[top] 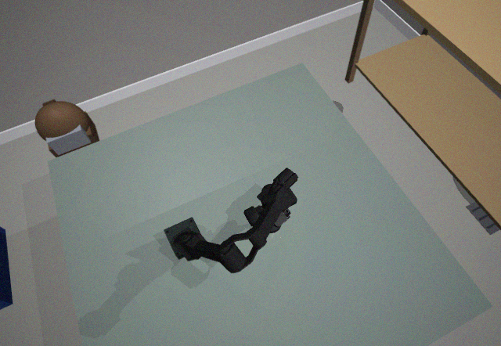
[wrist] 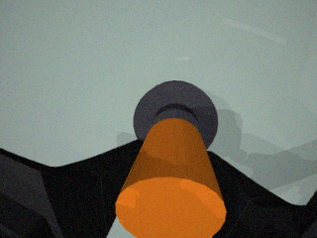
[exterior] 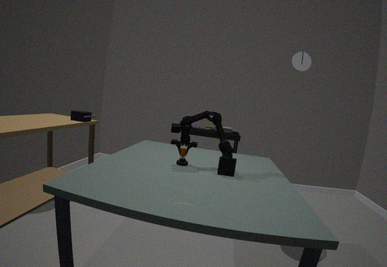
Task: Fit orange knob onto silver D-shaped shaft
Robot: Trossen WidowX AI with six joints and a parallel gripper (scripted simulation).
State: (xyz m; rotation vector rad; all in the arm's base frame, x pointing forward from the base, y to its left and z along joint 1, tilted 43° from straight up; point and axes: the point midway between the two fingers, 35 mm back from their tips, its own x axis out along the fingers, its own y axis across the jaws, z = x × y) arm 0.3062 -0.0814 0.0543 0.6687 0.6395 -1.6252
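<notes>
My gripper tip is 4 cm above the dark round pedestal. The rest, counted from my gripper tip: orange knob (3 cm above).
</notes>
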